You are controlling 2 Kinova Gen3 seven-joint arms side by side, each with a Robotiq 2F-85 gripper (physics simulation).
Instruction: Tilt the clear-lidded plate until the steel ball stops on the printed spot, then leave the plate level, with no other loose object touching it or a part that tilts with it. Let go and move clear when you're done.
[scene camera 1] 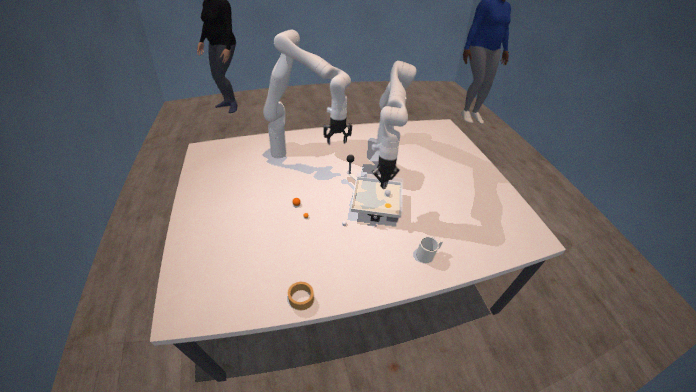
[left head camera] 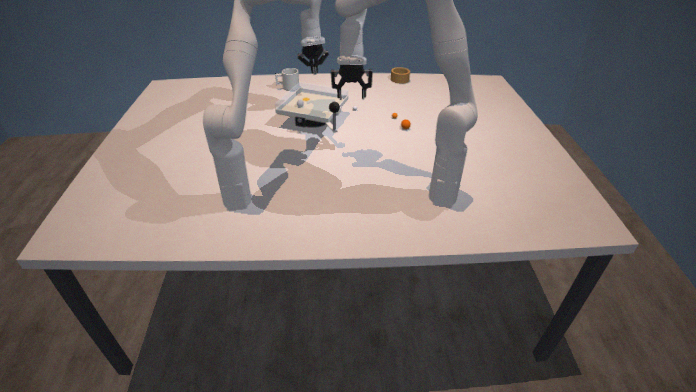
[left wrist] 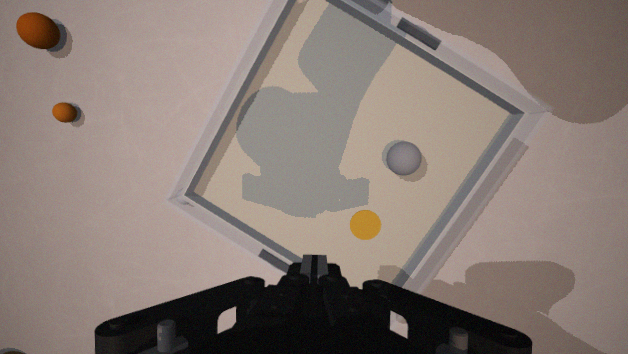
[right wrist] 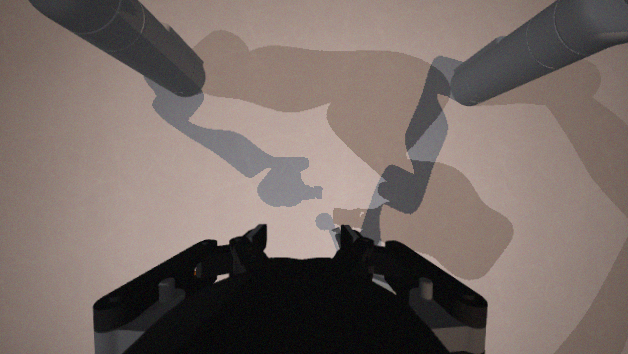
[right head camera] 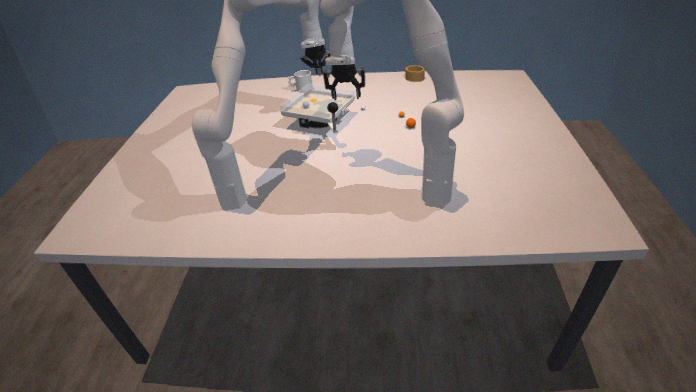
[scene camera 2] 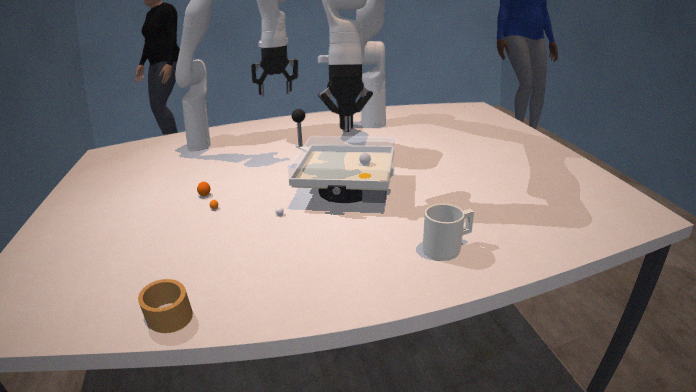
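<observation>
The clear-lidded plate is a square white-rimmed tray on a black base. The grey steel ball rests inside, apart from the orange printed spot. A black-knobbed lever stands at a corner. My left gripper is shut on nothing above the plate. My right gripper is open and empty, high near the lever.
Two orange balls and a small white ball lie beside the plate. A grey mug and a brown ring stand farther off on the table. Two people stand beyond the table in the scene views.
</observation>
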